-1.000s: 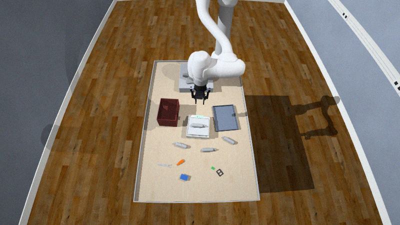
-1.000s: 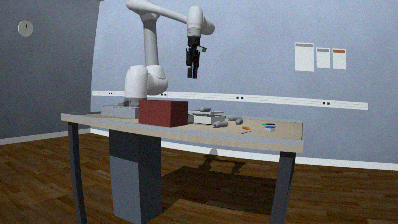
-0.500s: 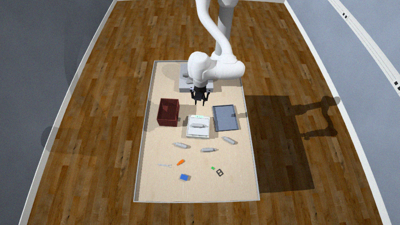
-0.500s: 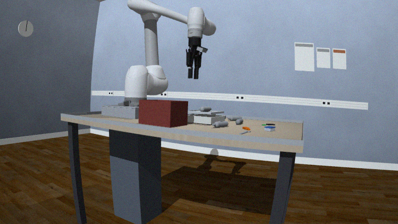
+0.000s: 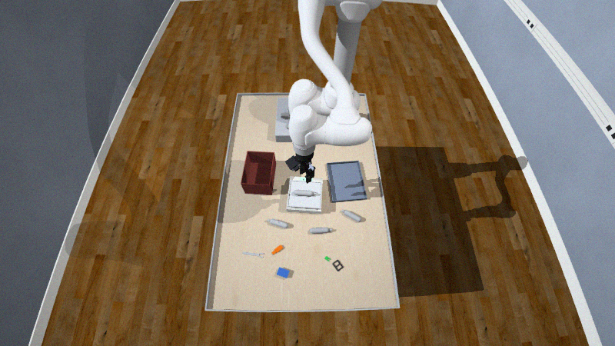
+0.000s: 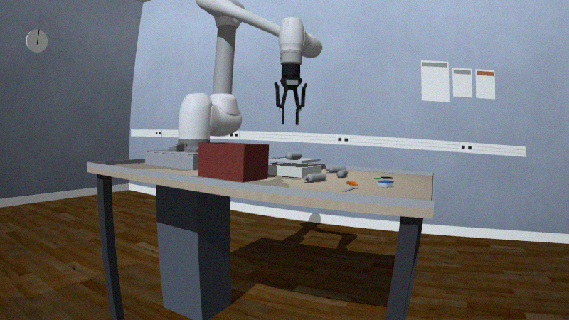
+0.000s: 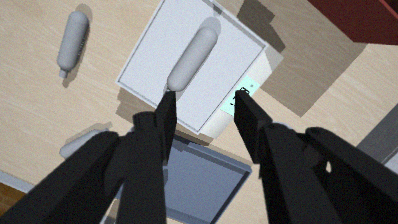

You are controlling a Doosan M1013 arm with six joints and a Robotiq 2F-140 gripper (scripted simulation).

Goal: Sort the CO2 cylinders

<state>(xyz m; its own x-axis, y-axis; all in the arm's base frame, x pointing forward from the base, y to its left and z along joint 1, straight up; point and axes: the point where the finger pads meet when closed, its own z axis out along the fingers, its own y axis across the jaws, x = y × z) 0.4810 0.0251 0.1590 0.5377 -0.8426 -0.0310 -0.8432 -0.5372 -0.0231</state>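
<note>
Right now my hand is 230 mm to the right of the blue-grey tray, 220 mm above it and 80 mm past it. The rest, counted from my hand: white scale (190 mm below, 20 mm ahead); orange piece (310 mm ahead, 230 mm below, 140 mm to the right); dark red scrap bin (250 mm to the right, 200 mm below, 90 mm behind).
</note>
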